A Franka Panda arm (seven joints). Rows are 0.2 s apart.
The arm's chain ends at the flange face. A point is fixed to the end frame.
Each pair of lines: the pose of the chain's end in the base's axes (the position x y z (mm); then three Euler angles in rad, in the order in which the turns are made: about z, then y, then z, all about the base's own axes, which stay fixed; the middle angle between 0 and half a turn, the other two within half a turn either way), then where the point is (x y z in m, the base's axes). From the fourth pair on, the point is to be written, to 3 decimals.
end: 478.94, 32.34, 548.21, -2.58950, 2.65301, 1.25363
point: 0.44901 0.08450 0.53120
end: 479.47, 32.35, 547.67, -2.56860, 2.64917, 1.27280
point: 0.44937 0.08460 0.53125
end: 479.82, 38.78, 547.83, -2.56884, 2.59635, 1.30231
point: 0.44840 0.09089 0.53360
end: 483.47, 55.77, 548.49, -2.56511, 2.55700, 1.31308
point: 0.452 0.108 0.536
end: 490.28, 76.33, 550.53, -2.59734, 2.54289, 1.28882
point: 0.459 0.129 0.538
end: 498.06, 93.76, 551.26, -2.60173, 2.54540, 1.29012
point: 0.466 0.146 0.538
